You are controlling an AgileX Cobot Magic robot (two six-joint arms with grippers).
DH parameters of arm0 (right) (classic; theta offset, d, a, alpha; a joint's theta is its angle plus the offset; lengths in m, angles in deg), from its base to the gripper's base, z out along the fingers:
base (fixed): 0 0 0 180
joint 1: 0 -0.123 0 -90
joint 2: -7.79 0 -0.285 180
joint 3: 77.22 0 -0.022 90
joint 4: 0 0.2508 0 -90
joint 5: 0 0 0.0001 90
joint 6: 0 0.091 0 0
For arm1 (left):
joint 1: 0 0.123 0 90
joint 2: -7.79 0 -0.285 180
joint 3: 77.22 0 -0.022 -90
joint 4: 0 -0.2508 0 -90
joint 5: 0 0 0.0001 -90
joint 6: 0 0.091 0 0
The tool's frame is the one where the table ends.
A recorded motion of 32 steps. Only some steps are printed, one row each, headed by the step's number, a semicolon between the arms.
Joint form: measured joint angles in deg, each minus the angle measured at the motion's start. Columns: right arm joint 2, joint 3, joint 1, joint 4, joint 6, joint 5; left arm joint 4, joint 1, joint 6, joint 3, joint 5, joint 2.
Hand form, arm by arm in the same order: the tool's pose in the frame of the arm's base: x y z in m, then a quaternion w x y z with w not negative. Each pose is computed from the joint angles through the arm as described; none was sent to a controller.
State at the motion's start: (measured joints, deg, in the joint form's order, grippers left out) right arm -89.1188 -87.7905 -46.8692 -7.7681 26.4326 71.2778; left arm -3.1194 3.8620 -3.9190 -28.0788 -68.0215 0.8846
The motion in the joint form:
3: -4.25 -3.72 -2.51 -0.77 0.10 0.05; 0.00 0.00 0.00 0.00 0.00 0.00
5: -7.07 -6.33 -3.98 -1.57 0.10 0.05; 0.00 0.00 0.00 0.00 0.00 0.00
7: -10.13 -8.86 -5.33 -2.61 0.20 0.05; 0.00 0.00 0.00 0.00 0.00 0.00
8: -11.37 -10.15 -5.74 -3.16 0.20 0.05; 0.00 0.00 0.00 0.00 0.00 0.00
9: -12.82 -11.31 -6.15 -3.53 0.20 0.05; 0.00 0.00 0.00 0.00 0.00 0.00
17: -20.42 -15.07 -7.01 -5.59 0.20 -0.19; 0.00 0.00 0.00 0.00 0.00 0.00
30: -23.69 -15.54 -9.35 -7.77 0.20 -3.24; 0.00 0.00 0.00 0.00 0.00 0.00
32: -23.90 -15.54 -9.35 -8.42 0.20 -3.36; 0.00 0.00 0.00 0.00 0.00 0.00
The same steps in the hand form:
3: 0.2298 0.2482 0.3547 0.19408 -0.20381 0.95784 0.05785; -0.0122 0.0038 0.2646 0.46879 -0.06274 0.88067 0.02684
5: 0.2328 0.2638 0.3508 0.19614 -0.21710 0.95473 0.05378; -0.0122 0.0038 0.2646 0.46879 -0.06274 0.88067 0.02684
7: 0.2364 0.2795 0.3444 0.19748 -0.22913 0.95202 0.04641; -0.0122 0.0038 0.2646 0.46879 -0.06274 0.88067 0.02684
8: 0.2387 0.2853 0.3429 0.20060 -0.23304 0.95055 0.04369; -0.0122 0.0038 0.2646 0.46879 -0.06274 0.88067 0.02684
9: 0.2410 0.2920 0.3393 0.20051 -0.23716 0.94970 0.04037; -0.0122 0.0038 0.2646 0.46879 -0.06274 0.88067 0.02684
17: 0.2572 0.3187 0.3062 0.18745 -0.25151 0.94949 0.00878; -0.0122 0.0038 0.2646 0.46879 -0.06274 0.88067 0.02684
30: 0.2547 0.3401 0.2869 0.19992 -0.27995 0.93897 0.00091; -0.0122 0.0038 0.2646 0.46879 -0.06274 0.88067 0.02684
32: 0.2559 0.3403 0.2856 0.20281 -0.28141 0.93790 -0.00371; -0.0122 0.0038 0.2646 0.46879 -0.06274 0.88067 0.02684

